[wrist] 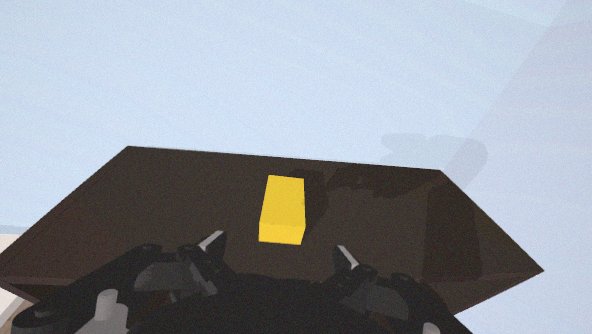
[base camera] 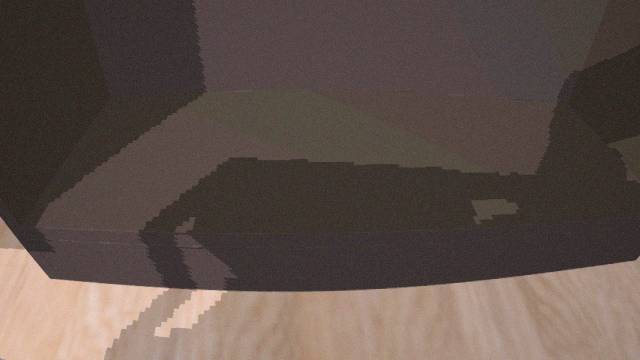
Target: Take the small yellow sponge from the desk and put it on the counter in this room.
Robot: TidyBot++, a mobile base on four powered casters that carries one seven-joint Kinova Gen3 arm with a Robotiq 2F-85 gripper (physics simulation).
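Frame: origin at the arm's base, x right, y ahead, z up, level; centimetres.
Seen in the pictures: gripper, between the fingertips: [wrist: 279, 250].
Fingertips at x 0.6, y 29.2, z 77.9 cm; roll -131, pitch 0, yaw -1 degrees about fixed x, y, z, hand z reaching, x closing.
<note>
A point is followed by its place in that frame.
The small yellow sponge [wrist: 283, 207] @(z 70.8, x 0.8, y 39.7 cm) lies on a dark brown top [wrist: 165, 200] @(z 66.3, x -18.9, y 42.1 cm) near the middle of the wrist view, a little short of its back edge. I take this dark surface to be the counter. My gripper [wrist: 279, 250] @(z 77.9, x 0.6, y 29.2 cm) is open and empty. Its fingertips stand apart, above and on the near side of the sponge, with a gap between them and it. The sponge and the gripper do not show in the base camera view. The desk cannot be told in either view.
A pale blue wall [wrist: 250, 75] @(z 83.1, x -8.9, y 62.6 cm) rises behind the dark top, with the arm's shadow on it. In the base camera view a large dark furniture body [base camera: 350, 260] @(z -33.9, x 3.5, y 31.5 cm) stands close in front of the base, on a light wood floor [base camera: 380, 320] @(z -39.7, x 7.2, y 27.9 cm).
</note>
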